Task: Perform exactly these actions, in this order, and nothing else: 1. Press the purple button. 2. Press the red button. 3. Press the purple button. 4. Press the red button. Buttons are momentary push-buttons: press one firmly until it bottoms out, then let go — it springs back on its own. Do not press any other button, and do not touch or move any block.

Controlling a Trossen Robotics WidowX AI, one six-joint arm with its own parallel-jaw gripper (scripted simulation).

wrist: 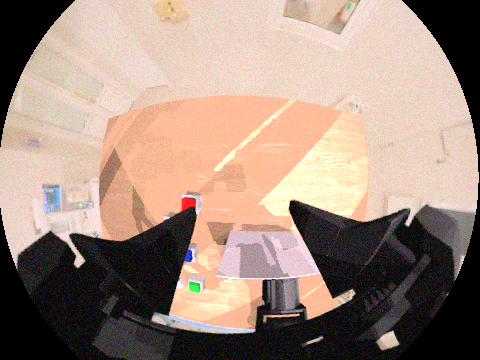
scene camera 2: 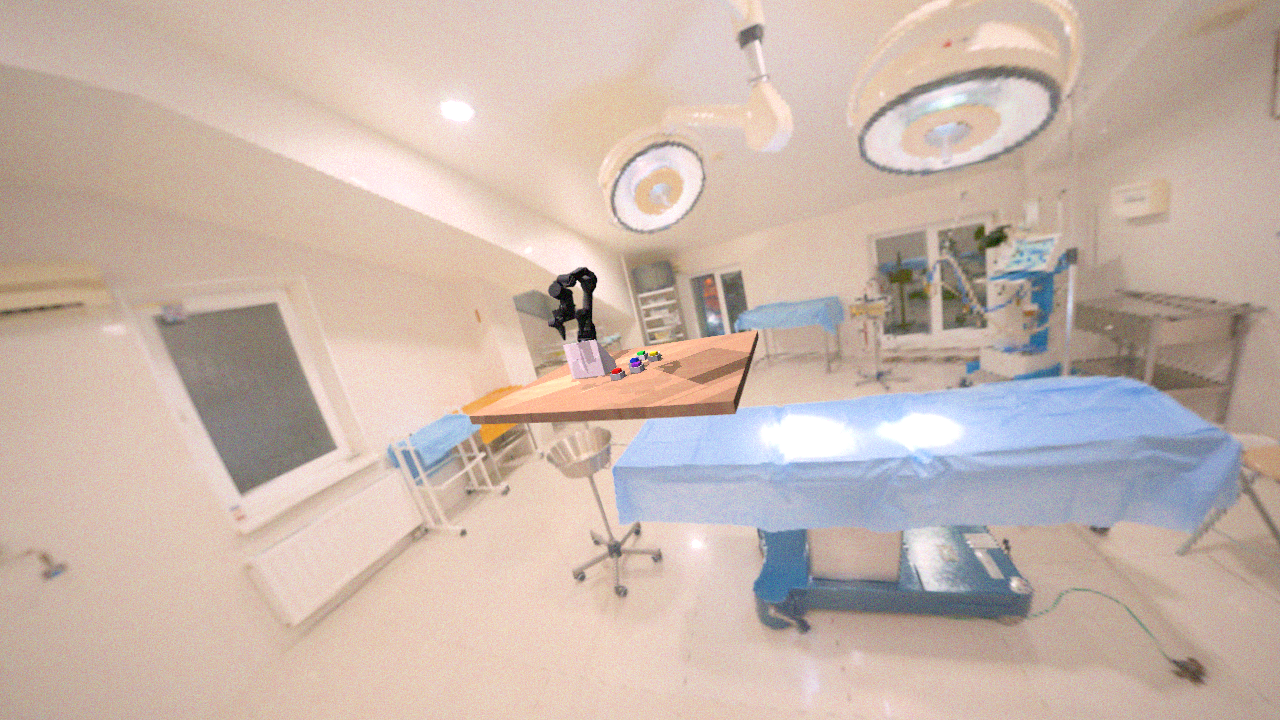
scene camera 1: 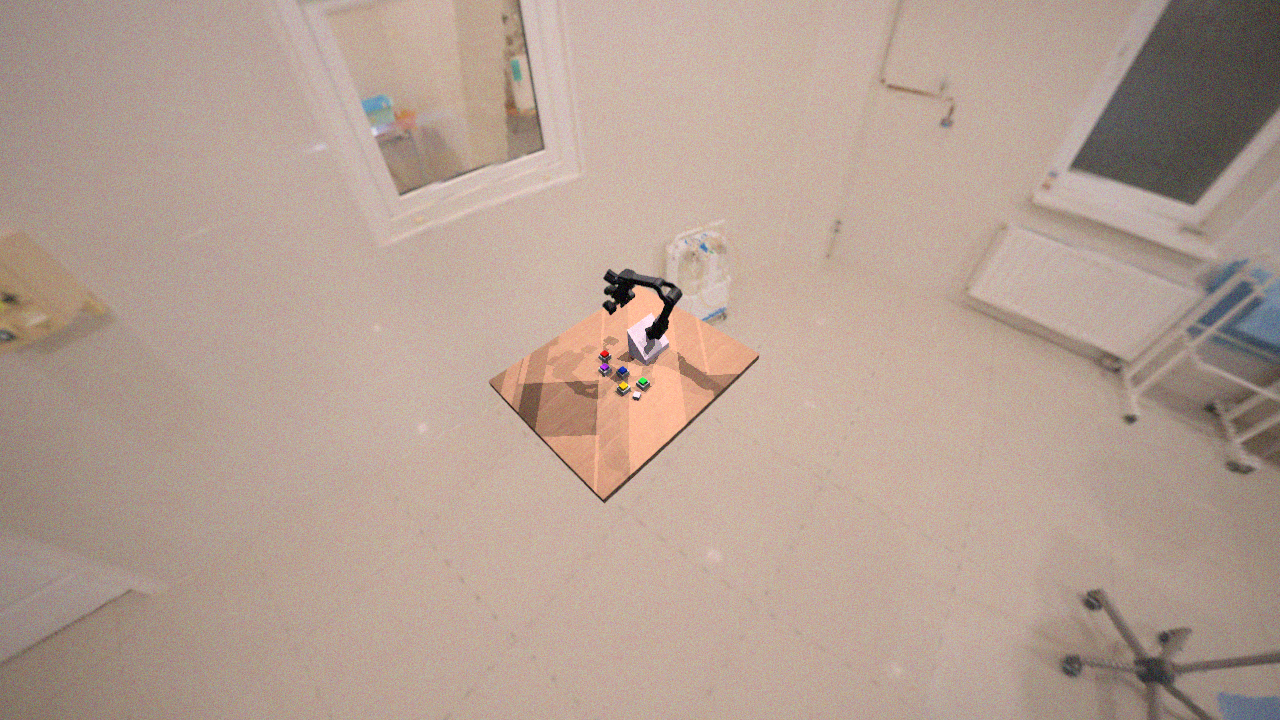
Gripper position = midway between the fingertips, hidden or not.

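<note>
Gripper (scene camera 2: 573, 338), (wrist: 243, 209). Gripper open, holding nothing.
</note>
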